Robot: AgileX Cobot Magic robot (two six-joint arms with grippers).
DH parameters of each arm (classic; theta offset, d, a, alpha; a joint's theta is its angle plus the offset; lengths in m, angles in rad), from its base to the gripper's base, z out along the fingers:
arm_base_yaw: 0 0.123 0 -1.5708
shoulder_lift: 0.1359 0 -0.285 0
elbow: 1.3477 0 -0.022 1.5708
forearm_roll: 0 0.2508 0 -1.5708
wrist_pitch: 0 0 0.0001 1.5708
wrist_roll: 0 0.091 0 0
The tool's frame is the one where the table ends.
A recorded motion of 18 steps. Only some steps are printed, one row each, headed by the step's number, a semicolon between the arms.
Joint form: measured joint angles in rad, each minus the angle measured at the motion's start. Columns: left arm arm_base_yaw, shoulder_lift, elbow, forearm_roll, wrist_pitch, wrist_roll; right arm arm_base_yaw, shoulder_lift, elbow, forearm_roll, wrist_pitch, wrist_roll.
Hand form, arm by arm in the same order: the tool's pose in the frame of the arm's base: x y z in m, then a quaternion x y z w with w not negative. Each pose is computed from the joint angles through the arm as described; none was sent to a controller.
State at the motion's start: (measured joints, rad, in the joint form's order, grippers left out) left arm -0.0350 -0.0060 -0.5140 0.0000 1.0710 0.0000; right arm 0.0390 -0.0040 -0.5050 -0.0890 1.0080 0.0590
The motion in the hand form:
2: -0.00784 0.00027 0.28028 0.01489 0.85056 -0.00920 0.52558; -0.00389 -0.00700 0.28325 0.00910 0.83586 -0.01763 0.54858
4: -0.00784 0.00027 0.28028 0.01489 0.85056 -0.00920 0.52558; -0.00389 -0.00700 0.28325 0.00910 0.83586 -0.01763 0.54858
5: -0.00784 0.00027 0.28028 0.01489 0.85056 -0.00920 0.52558; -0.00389 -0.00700 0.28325 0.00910 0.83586 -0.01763 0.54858
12: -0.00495 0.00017 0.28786 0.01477 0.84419 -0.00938 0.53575; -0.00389 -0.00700 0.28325 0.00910 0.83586 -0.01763 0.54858
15: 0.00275 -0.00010 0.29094 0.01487 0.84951 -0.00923 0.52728; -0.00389 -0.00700 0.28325 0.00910 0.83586 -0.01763 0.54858
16: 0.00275 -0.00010 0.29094 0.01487 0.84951 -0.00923 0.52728; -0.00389 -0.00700 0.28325 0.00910 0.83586 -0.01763 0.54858
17: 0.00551 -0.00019 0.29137 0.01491 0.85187 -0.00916 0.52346; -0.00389 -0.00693 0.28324 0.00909 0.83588 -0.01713 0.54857
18: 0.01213 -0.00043 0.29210 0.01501 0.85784 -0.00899 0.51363; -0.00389 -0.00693 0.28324 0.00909 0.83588 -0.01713 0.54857
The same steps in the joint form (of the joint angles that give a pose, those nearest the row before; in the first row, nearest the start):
2: 0.0000 0.0000 0.0000 0.0000 0.0000 0.0000; 0.0000 0.0000 0.0000 0.0000 0.0000 0.0000
4: 0.0000 0.0000 0.0000 0.0000 0.0000 0.0000; 0.0000 0.0000 0.0000 0.0000 0.0000 0.0000
5: 0.0000 0.0000 0.0000 0.0000 0.0000 0.0000; 0.0000 0.0000 0.0000 0.0000 0.0000 0.0000
12: 0.0000 0.0240 -0.0180 0.0000 -0.0300 0.0000; 0.0000 0.0000 0.0000 0.0000 0.0000 0.0000
15: 0.0000 0.0690 -0.0230 0.0000 -0.0500 0.0000; 0.0000 0.0000 0.0000 0.0000 0.0000 0.0000
16: 0.0000 0.0690 -0.0230 0.0000 -0.0500 0.0000; 0.0000 0.0000 0.0000 0.0000 0.0000 0.0000
17: 0.0000 0.0840 -0.0230 0.0000 -0.0560 0.0000; 0.0001 0.0000 0.0000 0.0010 0.0000 0.0000
18: 0.0001 0.1200 -0.0230 -0.0001 -0.0690 0.0001; 0.0001 0.0000 0.0000 0.0010 0.0000 0.0000

